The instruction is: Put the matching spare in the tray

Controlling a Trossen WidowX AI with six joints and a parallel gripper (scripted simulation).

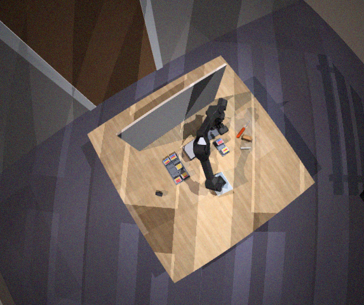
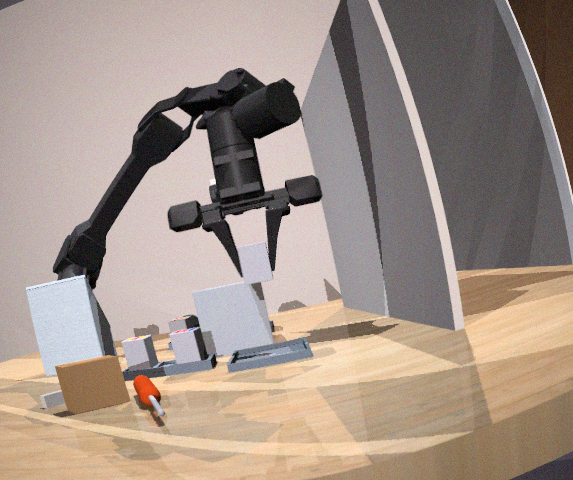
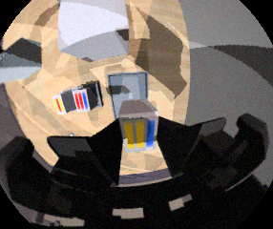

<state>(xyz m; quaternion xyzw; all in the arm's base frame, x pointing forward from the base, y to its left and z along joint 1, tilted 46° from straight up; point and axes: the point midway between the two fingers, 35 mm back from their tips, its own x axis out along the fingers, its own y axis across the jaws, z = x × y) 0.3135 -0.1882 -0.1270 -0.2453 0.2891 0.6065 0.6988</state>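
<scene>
Right now the shallow grey tray is 10 mm behind my gripper tip, 10 mm to the left of it and 100 mm below it. From my gripper tip the other things lie so: pale grey spare: 20 mm above; grey mounted unit: 40 mm behind, 200 mm to the left, 50 mm below; rack: 140 mm behind, 40 mm to the left, 100 mm below.
</scene>
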